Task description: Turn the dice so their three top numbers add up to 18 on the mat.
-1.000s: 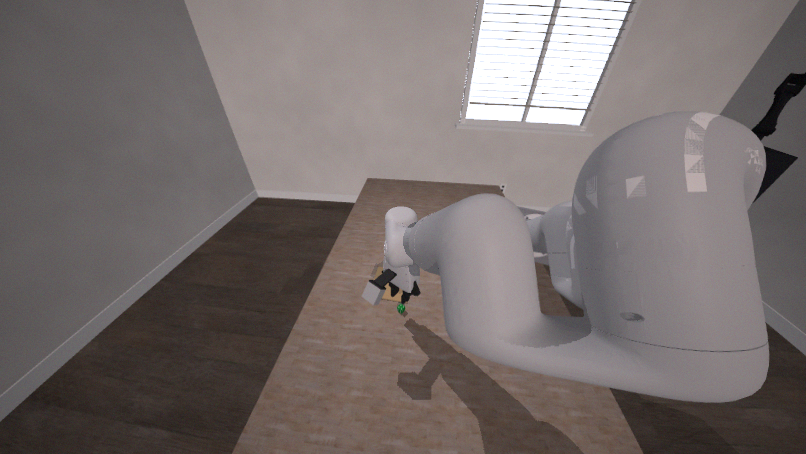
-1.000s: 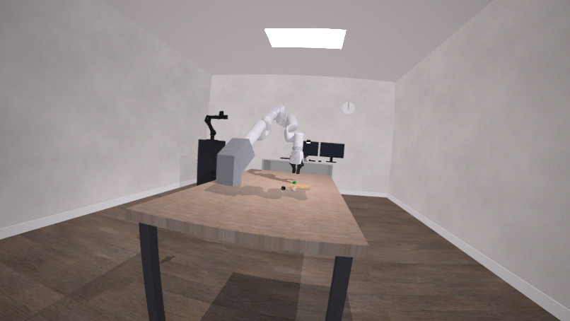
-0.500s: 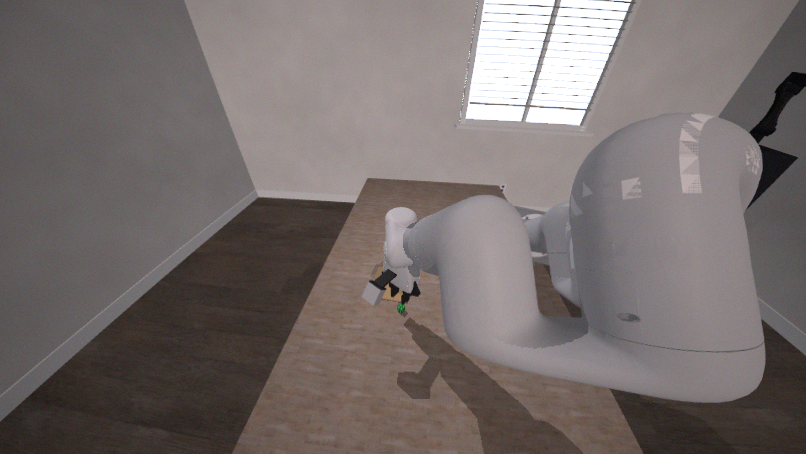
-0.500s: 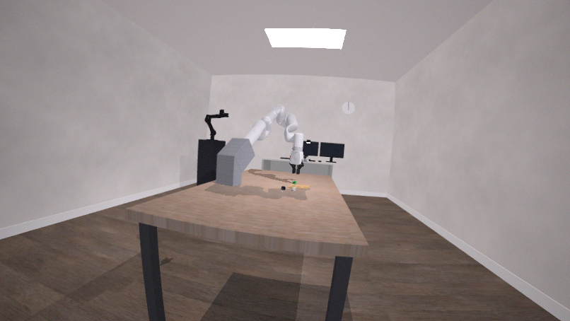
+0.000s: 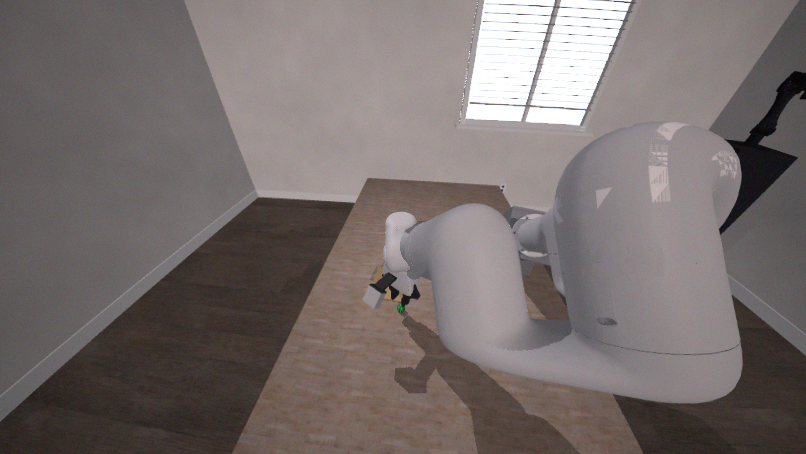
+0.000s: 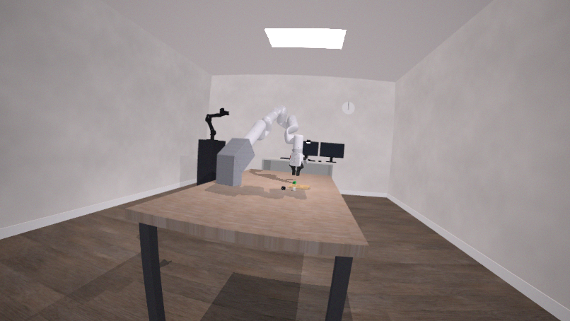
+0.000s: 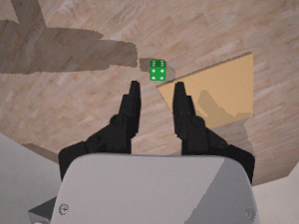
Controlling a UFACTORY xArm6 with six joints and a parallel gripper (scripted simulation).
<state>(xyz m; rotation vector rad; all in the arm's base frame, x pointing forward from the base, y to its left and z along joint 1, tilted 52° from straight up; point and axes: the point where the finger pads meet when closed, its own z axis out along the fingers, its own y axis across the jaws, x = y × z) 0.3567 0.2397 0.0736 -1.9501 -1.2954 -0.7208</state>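
Now: hand 70 mm above the green die and 10 mm to the left of it. Also, from my hand: black die (270 mm to the right, 70 mm below, 10 mm ahead); mat (100 mm to the right, 80 mm below, 60 mm ahead); white die (250 mm to the right, 80 mm ahead, 70 mm below).
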